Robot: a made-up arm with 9 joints.
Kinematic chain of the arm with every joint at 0, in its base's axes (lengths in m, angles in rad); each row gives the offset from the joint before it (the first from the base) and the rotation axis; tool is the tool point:
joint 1: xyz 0 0 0.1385 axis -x
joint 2: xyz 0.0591 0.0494 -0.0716 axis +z
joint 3: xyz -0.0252 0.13 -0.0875 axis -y
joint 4: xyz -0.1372 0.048 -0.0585 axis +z
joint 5: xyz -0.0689 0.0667 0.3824 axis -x
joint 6: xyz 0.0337 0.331 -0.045 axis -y
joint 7: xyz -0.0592 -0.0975 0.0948 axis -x
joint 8: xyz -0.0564 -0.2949 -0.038 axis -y
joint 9: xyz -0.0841 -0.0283 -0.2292 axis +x
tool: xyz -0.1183 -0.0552 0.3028
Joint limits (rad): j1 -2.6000..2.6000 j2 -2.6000..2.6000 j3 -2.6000..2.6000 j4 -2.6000..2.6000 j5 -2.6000..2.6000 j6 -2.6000..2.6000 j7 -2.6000..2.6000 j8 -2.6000..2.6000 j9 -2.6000..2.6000
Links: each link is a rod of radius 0.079 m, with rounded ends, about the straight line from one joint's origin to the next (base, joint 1, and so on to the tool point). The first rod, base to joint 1, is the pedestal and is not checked.
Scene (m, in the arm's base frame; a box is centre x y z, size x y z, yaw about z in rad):
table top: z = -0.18
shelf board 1: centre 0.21 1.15 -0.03 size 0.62 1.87 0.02 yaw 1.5
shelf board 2: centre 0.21 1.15 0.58 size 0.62 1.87 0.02 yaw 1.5
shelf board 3: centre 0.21 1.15 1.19 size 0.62 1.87 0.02 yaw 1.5
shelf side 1: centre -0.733 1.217 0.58 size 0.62 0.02 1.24 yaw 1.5
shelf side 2: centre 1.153 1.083 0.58 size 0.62 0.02 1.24 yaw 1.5
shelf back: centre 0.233 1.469 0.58 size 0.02 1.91 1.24 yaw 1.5
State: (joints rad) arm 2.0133 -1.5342 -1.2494 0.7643 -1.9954 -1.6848 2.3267 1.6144 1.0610
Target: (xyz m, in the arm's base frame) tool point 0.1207 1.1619 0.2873
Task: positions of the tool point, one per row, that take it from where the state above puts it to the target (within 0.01 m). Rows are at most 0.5 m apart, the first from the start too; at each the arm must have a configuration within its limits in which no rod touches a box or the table.
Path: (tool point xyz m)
1: 0.9832 0.2801 0.5914
2: 1.1082 0.2576 0.1313
3: 1.0566 0.4379 0.2907
4: 0.9343 0.6476 0.3959
5: 0.7449 0.8581 0.4345
6: 0.4632 1.0647 0.3773
7: 0.1207 1.1619 0.2873

